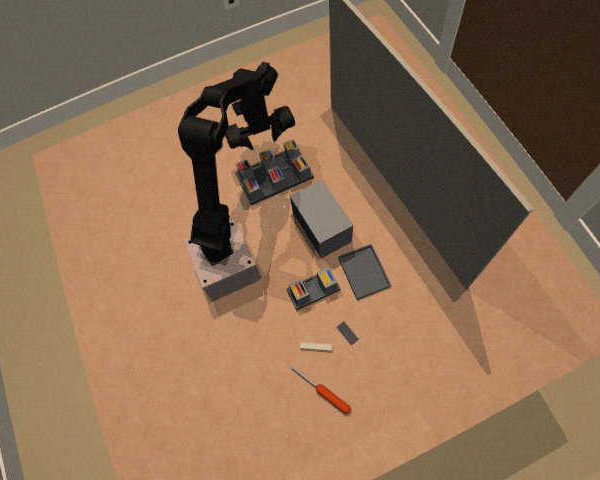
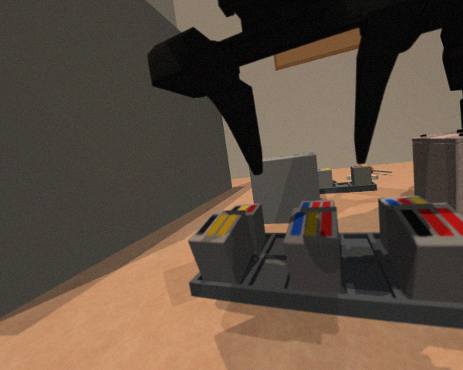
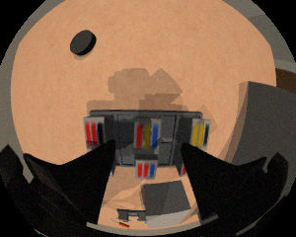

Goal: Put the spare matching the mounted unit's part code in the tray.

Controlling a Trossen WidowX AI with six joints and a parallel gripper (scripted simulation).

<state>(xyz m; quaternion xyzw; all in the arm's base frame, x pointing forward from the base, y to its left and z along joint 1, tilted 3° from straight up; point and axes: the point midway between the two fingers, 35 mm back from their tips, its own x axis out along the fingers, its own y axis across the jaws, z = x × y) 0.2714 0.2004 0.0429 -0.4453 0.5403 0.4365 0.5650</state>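
My gripper tip is 9 cm above the spares rack, 5 cm to the left of it and 1 cm past it. From my gripper tip the other things lie so: grey tray (44 cm to the right, 9 cm below, 2 cm ahead); grey box (26 cm to the right, 5 cm below, 1 cm ahead); grey wall panel (29 cm to the right, 25 cm ahead, 13 cm above).
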